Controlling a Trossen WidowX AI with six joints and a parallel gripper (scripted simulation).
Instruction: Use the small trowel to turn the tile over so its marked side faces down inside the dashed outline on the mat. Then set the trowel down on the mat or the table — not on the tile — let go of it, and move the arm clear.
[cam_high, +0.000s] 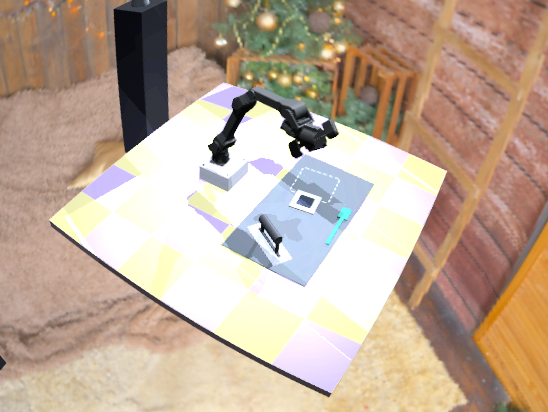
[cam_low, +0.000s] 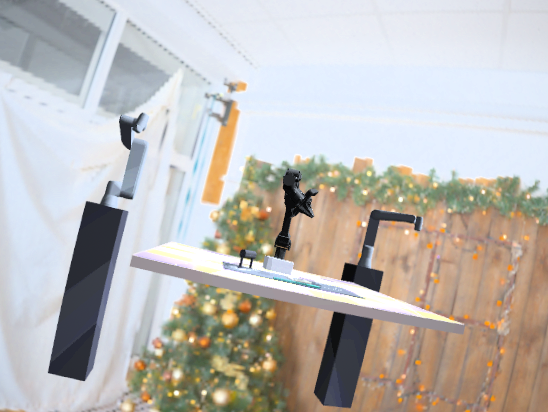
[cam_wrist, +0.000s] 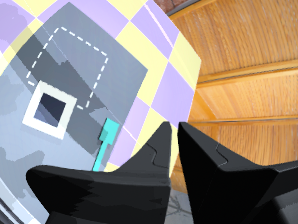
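The plastering float lies 60 mm behind my gripper tip, 260 mm to the right of it and 270 mm below it. From my gripper tip the other things lie so: grey mat 30 mm behind, 30 mm to the right, 330 mm below; white tile 50 mm behind, 10 mm to the left, 300 mm below; teal trowel 110 mm ahead, 20 mm to the right, 310 mm below.
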